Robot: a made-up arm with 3 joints. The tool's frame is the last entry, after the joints.
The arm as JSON. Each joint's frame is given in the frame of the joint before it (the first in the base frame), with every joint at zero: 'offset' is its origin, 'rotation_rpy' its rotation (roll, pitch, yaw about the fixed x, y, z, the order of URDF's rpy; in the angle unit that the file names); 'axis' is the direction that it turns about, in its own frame. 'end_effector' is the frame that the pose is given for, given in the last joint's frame.
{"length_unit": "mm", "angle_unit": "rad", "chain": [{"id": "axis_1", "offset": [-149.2, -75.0, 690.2], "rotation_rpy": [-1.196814, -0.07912, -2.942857], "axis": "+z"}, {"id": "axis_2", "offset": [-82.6, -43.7, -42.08], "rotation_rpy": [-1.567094, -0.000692, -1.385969], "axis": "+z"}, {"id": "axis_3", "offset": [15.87, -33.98, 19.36], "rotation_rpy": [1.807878, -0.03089, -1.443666], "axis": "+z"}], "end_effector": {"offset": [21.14, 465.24, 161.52], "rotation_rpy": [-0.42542, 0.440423, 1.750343]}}
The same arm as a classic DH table. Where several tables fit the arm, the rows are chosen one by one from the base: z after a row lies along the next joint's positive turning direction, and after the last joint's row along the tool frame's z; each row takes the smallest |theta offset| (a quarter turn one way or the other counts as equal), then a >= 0, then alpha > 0; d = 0 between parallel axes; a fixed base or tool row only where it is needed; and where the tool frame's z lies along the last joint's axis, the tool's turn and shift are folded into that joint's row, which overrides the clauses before.
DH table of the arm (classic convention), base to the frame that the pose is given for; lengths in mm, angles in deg. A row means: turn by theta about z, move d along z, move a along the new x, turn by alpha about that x. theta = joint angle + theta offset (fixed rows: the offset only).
base (fixed): theta offset 13.16  d 674.9  a -162.4  alpha 68.64
axis_1: theta offset -84.28  d 0.2  a -27.8  alpha 89.79
axis_2: theta offset -82.33  d -72.6  a -35.8  alpha -103.58
axis_3: theta offset 58.85  d -192.3  a -401.8  alpha 34.52
tool (fixed): theta offset -131.21  d 415.5  a 0  alpha 0

